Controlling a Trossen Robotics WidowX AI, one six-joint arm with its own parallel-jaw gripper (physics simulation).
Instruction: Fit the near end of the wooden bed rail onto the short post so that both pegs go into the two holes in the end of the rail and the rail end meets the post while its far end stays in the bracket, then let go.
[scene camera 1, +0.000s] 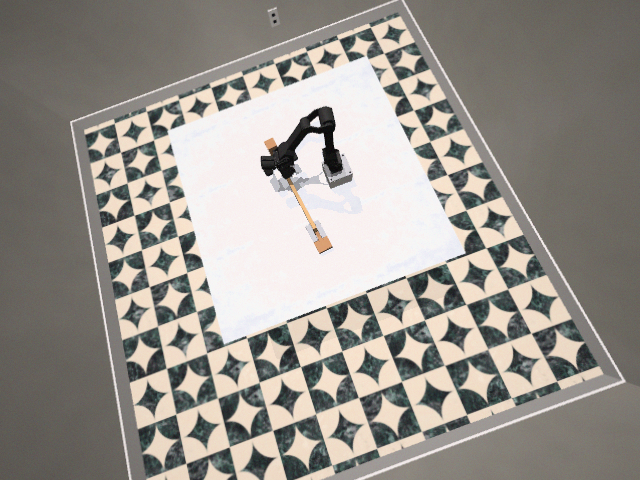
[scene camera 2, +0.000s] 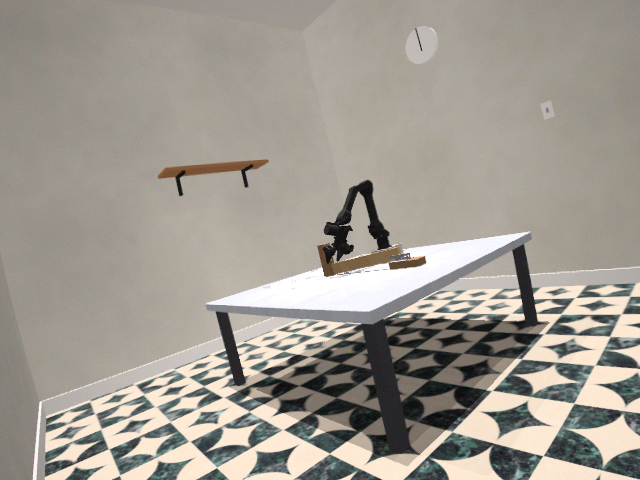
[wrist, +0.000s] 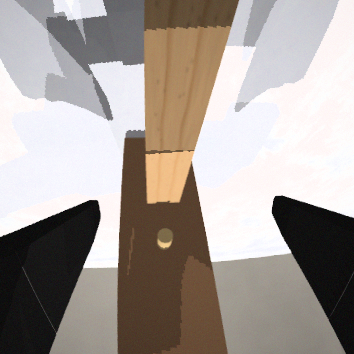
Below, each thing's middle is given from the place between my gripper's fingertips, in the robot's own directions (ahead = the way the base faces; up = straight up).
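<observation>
Short post (wrist: 170, 293): 50 mm to the right of my hand, 20 mm above it. Wooden bed rail (scene camera 2: 381, 257): 210 mm to the left of my hand, 40 mm behind it and 20 mm below it.
</observation>
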